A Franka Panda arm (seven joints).
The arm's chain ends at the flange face. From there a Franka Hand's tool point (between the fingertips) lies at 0.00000 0.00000 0.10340 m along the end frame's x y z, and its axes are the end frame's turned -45 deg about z.
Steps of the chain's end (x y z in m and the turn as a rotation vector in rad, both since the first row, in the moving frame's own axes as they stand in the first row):
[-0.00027 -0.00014 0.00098 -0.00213 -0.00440 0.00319]
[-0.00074 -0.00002 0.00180 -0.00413 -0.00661 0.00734]
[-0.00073 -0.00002 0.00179 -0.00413 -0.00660 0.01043]
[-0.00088 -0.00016 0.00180 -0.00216 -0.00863 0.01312]
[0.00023 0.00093 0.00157 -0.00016 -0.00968 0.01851]
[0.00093 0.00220 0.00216 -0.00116 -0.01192 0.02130]
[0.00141 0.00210 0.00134 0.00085 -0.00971 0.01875]
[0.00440 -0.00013 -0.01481 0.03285 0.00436 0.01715]
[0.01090 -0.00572 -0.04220 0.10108 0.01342 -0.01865]
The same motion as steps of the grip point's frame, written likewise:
[-0.00057 -0.00046 0.00098 0.00161 -0.00462 0.00319]
[-0.00129 -0.00072 0.00180 0.00175 -0.00759 0.00734]
[-0.00129 -0.00072 0.00179 0.00175 -0.00759 0.01043]
[-0.00129 -0.00121 0.00180 0.00457 -0.00763 0.01312]
[-0.00121 0.00012 0.00157 0.00673 -0.00696 0.01851]
[-0.00185 0.00142 0.00215 0.00761 -0.00925 0.02130]
[-0.00113 0.00170 0.00134 0.00747 -0.00626 0.01875]
[0.00594 0.00096 -0.01487 0.02015 0.02631 0.01715]
[0.02005 -0.00281 -0.04274 0.06198 0.08096 -0.01865]

